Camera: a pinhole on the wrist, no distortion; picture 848 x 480 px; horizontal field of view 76.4 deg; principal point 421.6 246.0 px. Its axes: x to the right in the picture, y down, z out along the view. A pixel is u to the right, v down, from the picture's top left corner.
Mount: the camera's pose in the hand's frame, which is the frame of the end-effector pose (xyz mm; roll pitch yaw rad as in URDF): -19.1 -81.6 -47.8 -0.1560 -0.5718 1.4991
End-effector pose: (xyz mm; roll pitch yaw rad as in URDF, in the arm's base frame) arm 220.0 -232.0 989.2 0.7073 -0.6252 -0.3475
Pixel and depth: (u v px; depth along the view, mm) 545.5 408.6 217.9
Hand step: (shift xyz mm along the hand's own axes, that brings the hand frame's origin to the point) -122.6 -143.2 151.7
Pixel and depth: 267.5 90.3 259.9
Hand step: -0.3 -291.2 137.7
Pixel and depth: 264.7 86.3 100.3
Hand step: -11.1 -163.1 23.6
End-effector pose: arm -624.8 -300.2 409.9 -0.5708 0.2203 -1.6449
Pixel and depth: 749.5 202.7 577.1
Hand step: -64.1 -95.5 627.7
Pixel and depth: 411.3 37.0 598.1
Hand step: 91.8 -439.3 473.2
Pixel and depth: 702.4 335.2 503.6
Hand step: -182.3 -111.5 501.7
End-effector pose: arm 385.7 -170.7 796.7 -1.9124 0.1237 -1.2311
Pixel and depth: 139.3 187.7 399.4
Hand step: -66.6 -472.3 176.4
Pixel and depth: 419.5 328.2 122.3
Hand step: -61.0 -143.0 51.1
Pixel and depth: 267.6 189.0 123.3
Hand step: -32.3 -177.5 37.3
